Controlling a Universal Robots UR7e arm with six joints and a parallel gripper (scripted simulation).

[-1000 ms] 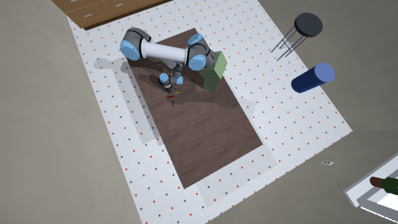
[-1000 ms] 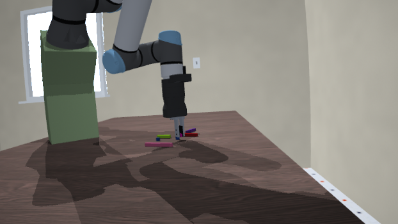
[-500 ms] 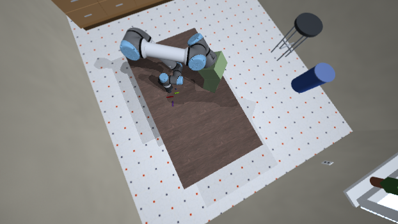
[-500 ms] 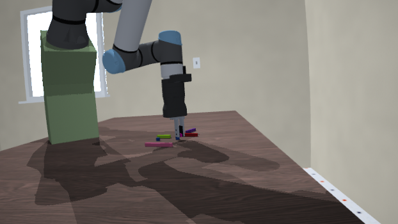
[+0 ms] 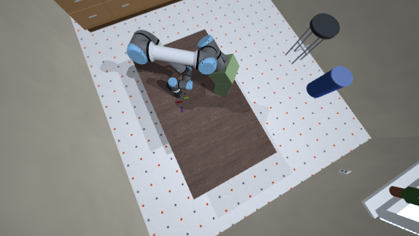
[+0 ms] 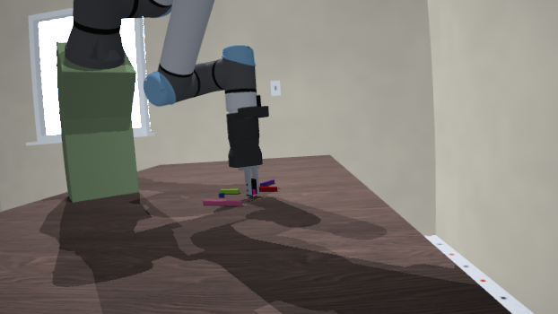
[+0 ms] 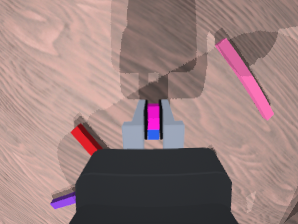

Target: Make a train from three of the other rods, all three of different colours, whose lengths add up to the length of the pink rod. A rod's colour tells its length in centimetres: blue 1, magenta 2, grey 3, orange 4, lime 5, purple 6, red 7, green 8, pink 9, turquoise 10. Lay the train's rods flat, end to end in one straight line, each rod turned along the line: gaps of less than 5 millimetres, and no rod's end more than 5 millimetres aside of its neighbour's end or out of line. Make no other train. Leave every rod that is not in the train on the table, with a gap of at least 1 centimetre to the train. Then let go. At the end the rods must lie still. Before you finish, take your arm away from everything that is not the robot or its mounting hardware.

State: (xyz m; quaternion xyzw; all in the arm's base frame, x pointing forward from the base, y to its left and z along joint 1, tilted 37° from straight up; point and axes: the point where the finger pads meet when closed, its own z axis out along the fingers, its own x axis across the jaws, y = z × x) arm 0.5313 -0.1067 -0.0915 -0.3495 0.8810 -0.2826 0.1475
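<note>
My gripper is now 15 cm to the right of the purple rod, 2 cm short of it and 2 cm above it. Also, from my hand: magenta rod (1 cm below); red rod (7 cm to the left, 2 cm below, 2 cm ahead); blue rod (8 cm behind, 2 cm below, 1 cm to the left).
</note>
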